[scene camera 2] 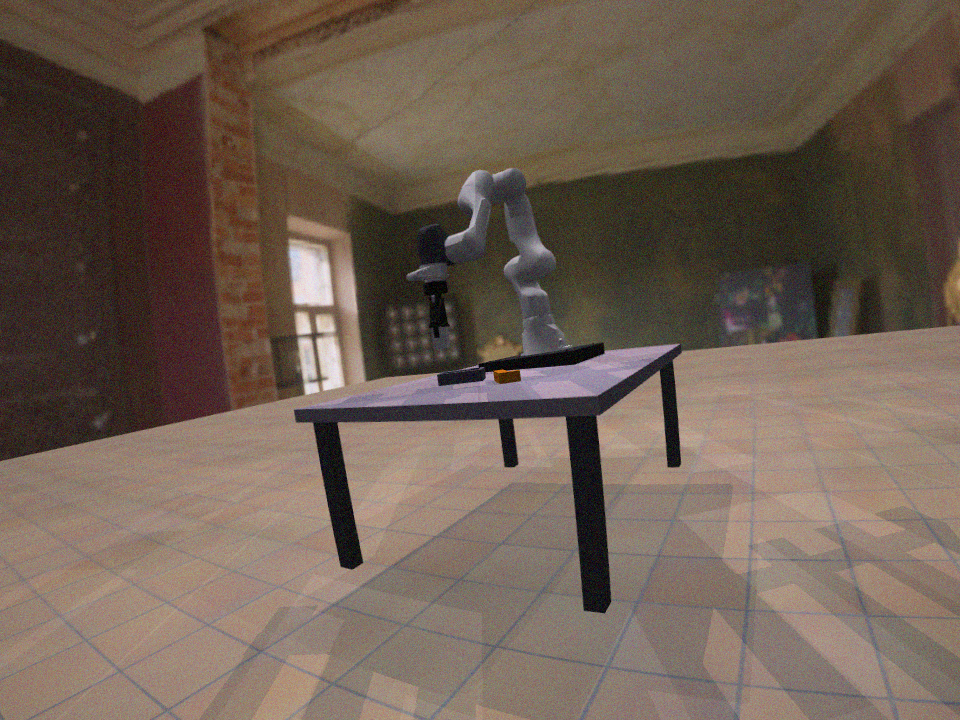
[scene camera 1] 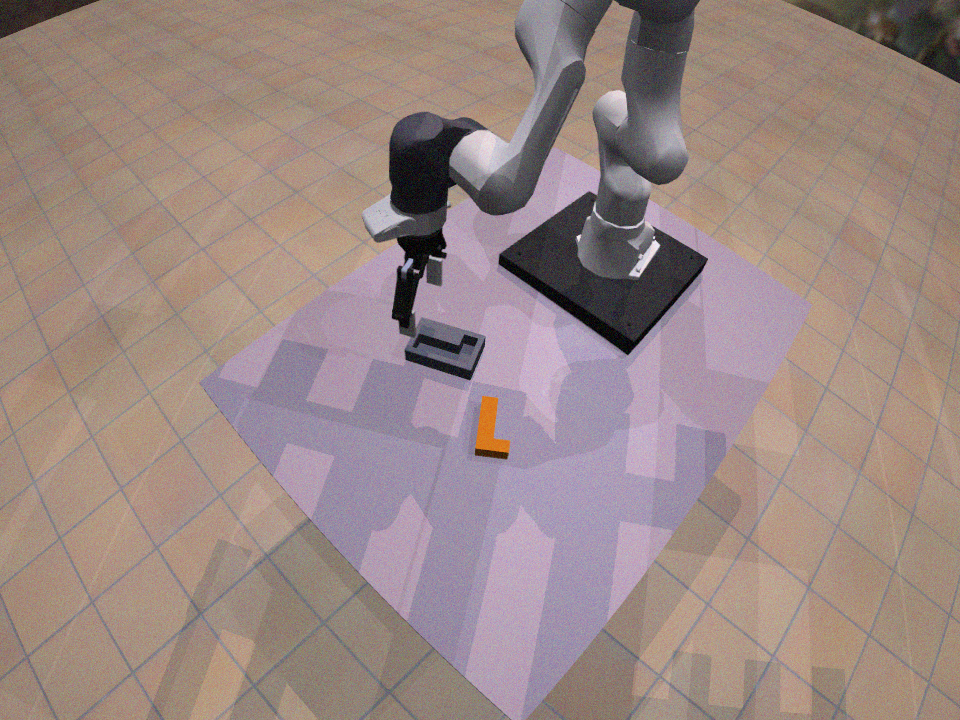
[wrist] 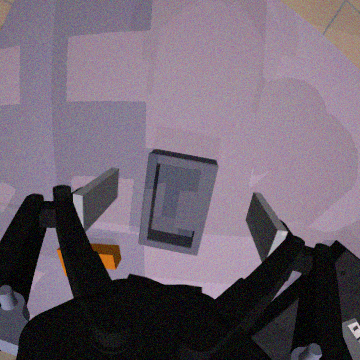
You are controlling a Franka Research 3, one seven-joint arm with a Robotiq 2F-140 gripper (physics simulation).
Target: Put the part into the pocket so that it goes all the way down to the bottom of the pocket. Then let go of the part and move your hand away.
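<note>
The orange L-shaped part (scene camera 1: 486, 424) (scene camera 2: 507, 376) (wrist: 110, 260) lies flat on the table, apart from the block; in the wrist view a finger linkage hides some of it. The dark grey block (scene camera 1: 438, 365) (scene camera 2: 461, 376) (wrist: 203, 200) with the pocket lies beside it on the table. The pocket faces up and is empty. My gripper (scene camera 1: 421, 298) (scene camera 2: 437, 334) (wrist: 182, 194) is open, with nothing between its fingers. It hangs pointing down above the block, and in the wrist view the block shows between the two fingertips.
The arm stands on a thick black base plate (scene camera 1: 558, 279) (scene camera 2: 546, 358) behind the part and the block, towards the right in scene camera 1. The lilac table (scene camera 1: 519, 651) (scene camera 2: 465, 409) ends at straight edges, with tiled floor beyond.
</note>
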